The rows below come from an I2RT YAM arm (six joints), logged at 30 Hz.
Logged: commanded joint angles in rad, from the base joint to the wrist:
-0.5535 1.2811 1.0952 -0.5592 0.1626 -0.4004
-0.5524 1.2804 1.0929 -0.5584 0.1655 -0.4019
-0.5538 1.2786 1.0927 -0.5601 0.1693 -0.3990
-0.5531 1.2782 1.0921 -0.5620 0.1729 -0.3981
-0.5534 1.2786 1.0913 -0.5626 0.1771 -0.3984
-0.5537 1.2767 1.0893 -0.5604 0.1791 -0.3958
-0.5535 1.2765 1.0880 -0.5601 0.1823 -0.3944
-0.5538 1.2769 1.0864 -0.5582 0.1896 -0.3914
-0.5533 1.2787 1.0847 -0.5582 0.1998 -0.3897
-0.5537 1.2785 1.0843 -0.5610 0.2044 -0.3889
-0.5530 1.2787 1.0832 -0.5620 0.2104 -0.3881
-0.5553 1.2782 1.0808 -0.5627 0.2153 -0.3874
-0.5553 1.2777 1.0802 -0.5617 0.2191 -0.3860
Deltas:
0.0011 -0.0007 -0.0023 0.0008 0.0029 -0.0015
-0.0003 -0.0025 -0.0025 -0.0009 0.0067 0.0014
0.0004 -0.0029 -0.0031 -0.0028 0.0103 0.0023
0.0001 -0.0025 -0.0039 -0.0034 0.0145 0.0020
-0.0002 -0.0044 -0.0059 -0.0012 0.0165 0.0046
0.0000 -0.0046 -0.0072 -0.0009 0.0197 0.0060
-0.0003 -0.0042 -0.0088 0.0010 0.0270 0.0090
0.0002 -0.0024 -0.0105 0.0010 0.0372 0.0107
-0.0002 -0.0026 -0.0109 -0.0018 0.0418 0.0115
0.0005 -0.0024 -0.0120 -0.0028 0.0478 0.0123
-0.0018 -0.0029 -0.0144 -0.0035 0.0527 0.0130
-0.0018 -0.0034 -0.0150 -0.0025 0.0565 0.0144

